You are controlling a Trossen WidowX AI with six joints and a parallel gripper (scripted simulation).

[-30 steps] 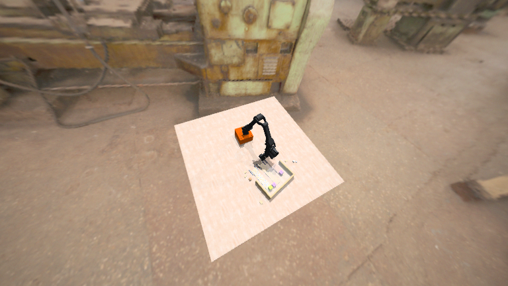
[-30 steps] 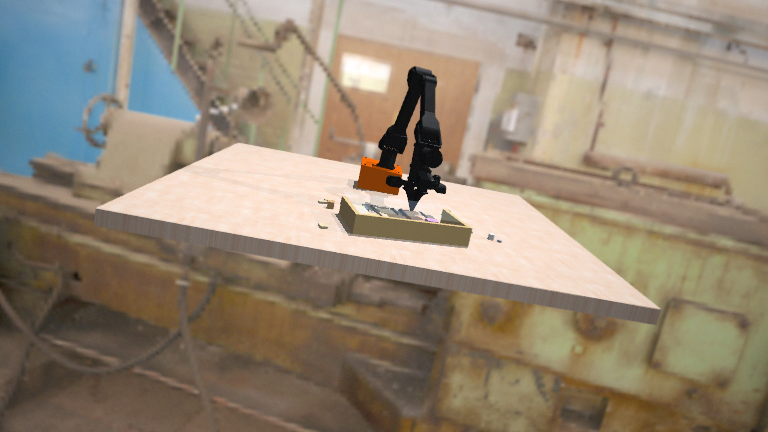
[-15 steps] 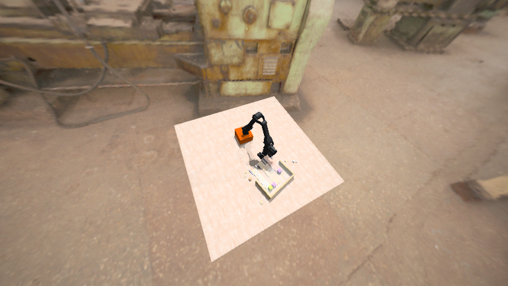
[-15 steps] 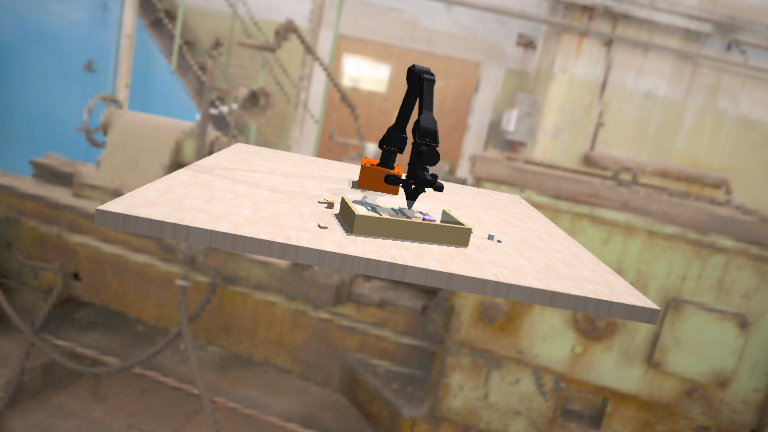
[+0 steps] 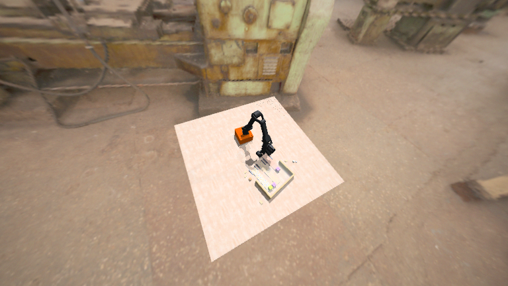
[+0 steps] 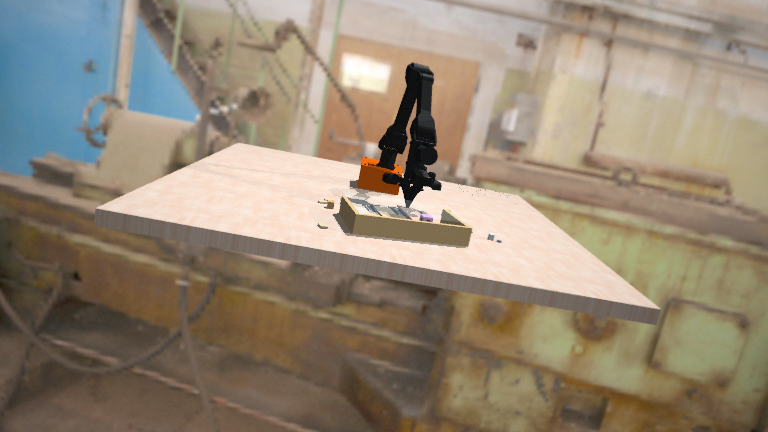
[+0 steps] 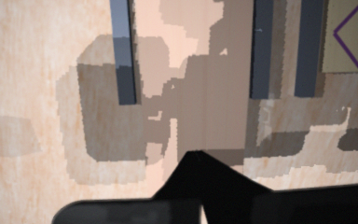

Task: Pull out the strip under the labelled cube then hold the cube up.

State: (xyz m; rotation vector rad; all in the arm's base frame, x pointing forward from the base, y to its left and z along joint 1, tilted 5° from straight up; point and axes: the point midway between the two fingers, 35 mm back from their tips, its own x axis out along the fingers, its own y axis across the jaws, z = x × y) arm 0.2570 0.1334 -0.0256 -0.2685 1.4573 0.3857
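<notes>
The plain wooden strip lies 9 cm ahead of my gripper tip and 4 cm to the left of it.
</notes>
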